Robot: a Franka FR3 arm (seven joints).
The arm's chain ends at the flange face. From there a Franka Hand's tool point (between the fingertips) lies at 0.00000 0.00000 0.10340 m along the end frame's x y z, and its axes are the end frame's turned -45 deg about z.
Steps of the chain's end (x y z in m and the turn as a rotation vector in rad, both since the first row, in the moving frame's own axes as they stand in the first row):
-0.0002, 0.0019, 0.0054, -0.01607, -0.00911, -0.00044
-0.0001, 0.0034, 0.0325, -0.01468, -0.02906, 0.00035
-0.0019, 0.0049, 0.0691, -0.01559, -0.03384, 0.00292
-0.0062, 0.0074, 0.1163, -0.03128, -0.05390, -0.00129
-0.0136, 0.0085, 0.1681, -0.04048, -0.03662, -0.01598
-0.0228, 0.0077, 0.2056, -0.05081, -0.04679, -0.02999
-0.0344, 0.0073, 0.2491, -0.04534, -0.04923, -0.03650
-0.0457, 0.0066, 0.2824, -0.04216, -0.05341, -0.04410
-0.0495, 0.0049, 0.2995, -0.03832, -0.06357, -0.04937
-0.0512, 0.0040, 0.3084, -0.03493, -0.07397, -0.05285
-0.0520, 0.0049, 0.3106, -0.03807, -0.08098, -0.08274
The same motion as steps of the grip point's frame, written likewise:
-0.0033, 0.0017, 0.0054, -0.00492, -0.01780, -0.00044
-0.0057, 0.0013, 0.0324, 0.01017, -0.03093, 0.00035
-0.0084, 0.0008, 0.0690, 0.01290, -0.03495, 0.00292
-0.0158, -0.0008, 0.1161, 0.01599, -0.06023, -0.00129
-0.0213, -0.0033, 0.1679, -0.00273, -0.05452, -0.01598
-0.0287, -0.0103, 0.2054, -0.00284, -0.06901, -0.02999
-0.0364, -0.0193, 0.2489, 0.00275, -0.06687, -0.03650
-0.0440, -0.0283, 0.2822, 0.00795, -0.06758, -0.04410
-0.0460, -0.0332, 0.2992, 0.01785, -0.07205, -0.04937
-0.0471, -0.0360, 0.3081, 0.02761, -0.07700, -0.05285
-0.0490, -0.0361, 0.3102, 0.03034, -0.08418, -0.08274

